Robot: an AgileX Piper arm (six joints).
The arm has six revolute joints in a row. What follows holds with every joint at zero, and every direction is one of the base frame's. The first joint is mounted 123 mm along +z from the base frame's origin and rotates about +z. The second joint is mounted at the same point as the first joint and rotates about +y. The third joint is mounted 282.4 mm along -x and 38.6 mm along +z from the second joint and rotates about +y. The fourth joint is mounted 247.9 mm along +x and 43.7 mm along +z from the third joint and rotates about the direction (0.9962, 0, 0.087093). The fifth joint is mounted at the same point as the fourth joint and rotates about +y. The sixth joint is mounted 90.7 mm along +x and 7.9 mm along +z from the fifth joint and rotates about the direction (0.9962, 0, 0.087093). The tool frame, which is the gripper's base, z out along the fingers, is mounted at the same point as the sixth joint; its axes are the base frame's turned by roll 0, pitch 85.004 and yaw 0 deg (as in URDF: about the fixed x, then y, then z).
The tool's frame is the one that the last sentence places.
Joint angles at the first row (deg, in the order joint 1, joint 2, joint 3, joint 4, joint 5, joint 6):
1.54, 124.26, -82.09, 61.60, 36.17, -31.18
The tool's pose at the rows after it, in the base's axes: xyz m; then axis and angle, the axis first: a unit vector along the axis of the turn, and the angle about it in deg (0 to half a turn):
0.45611 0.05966 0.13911 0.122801 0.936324 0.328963 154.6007
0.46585 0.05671 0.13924 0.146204 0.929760 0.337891 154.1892
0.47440 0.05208 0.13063 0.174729 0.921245 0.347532 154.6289
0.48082 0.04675 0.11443 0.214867 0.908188 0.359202 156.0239
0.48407 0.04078 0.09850 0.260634 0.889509 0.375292 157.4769
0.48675 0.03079 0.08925 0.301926 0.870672 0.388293 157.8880
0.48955 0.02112 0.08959 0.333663 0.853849 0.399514 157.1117
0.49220 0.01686 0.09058 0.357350 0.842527 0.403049 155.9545
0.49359 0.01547 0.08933 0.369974 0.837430 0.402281 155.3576
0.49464 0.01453 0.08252 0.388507 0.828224 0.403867 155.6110
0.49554 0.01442 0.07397 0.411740 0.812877 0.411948 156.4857
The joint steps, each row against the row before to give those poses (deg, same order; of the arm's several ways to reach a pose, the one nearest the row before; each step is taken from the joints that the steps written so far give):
0.00, 1.33, -3.04, -0.07, 0.14, 1.79
-0.43, 1.52, -2.62, 0.62, 0.00, 2.33
-0.66, 2.34, -2.04, 1.62, -0.05, 1.51
-0.74, 2.87, -1.25, 2.84, -0.26, 1.41
-0.84, 2.35, -0.18, 4.51, -0.26, 0.52
-1.26, 1.42, 0.00, 4.09, -0.33, 0.11
-1.12, 0.21, 0.00, 3.40, -0.53, -0.05
-0.30, 0.01, 0.00, 2.54, -1.47, -0.05
0.00, 0.20, 0.00, 1.31, -1.10, -0.10
0.00, 0.90, 0.00, 2.05, -0.79, 0.00
0.00, 1.21, 0.00, 3.14, -0.17, 0.00

